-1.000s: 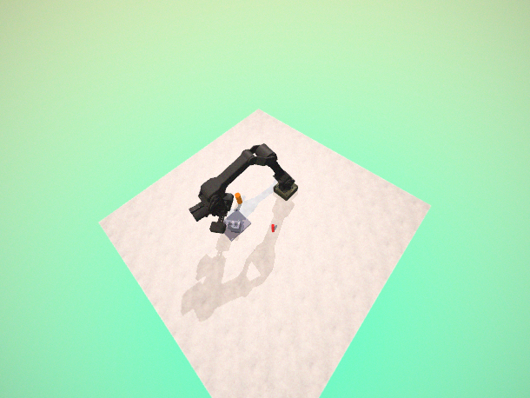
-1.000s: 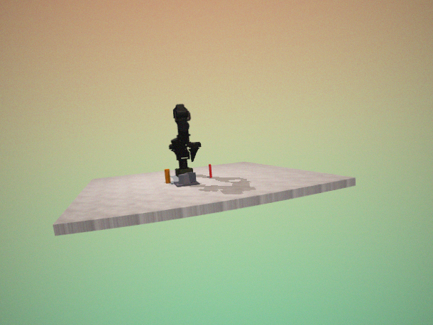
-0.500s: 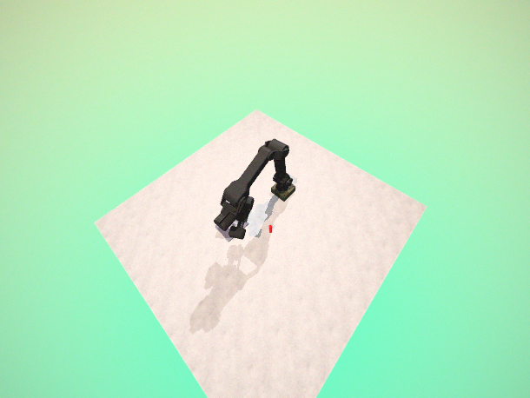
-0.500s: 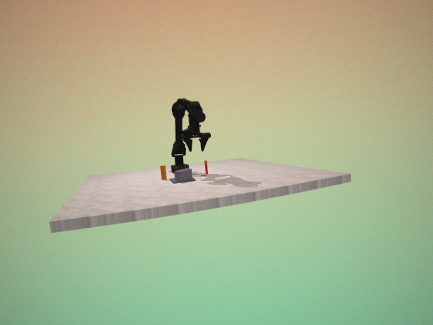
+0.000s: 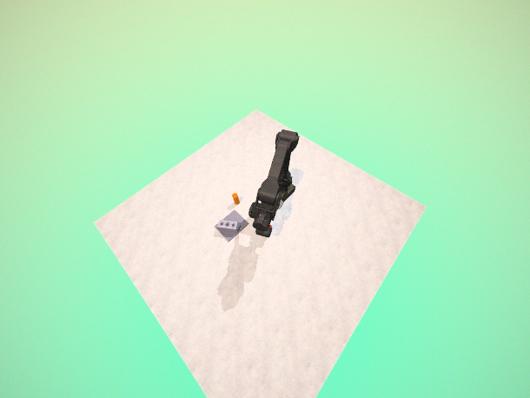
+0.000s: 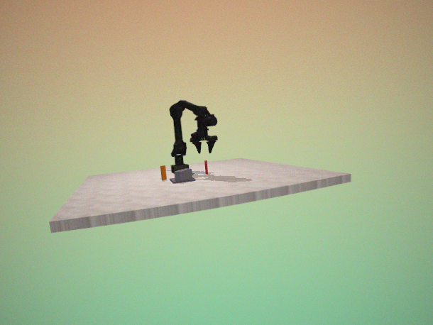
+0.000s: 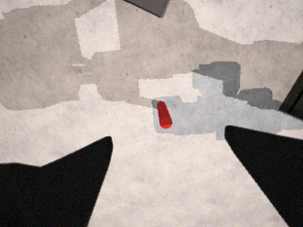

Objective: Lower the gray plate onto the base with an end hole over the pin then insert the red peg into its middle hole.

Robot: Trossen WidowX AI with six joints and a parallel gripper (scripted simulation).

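The red peg is 8 cm below my gripper tip. Round my gripper tip: dark square base 14 cm to the right, 14 cm ahead, 12 cm below; then gray plate 16 cm ahead, 14 cm to the right, 8 cm below; then orange cylinder 25 cm to the right, 8 cm below, 4 cm ahead.
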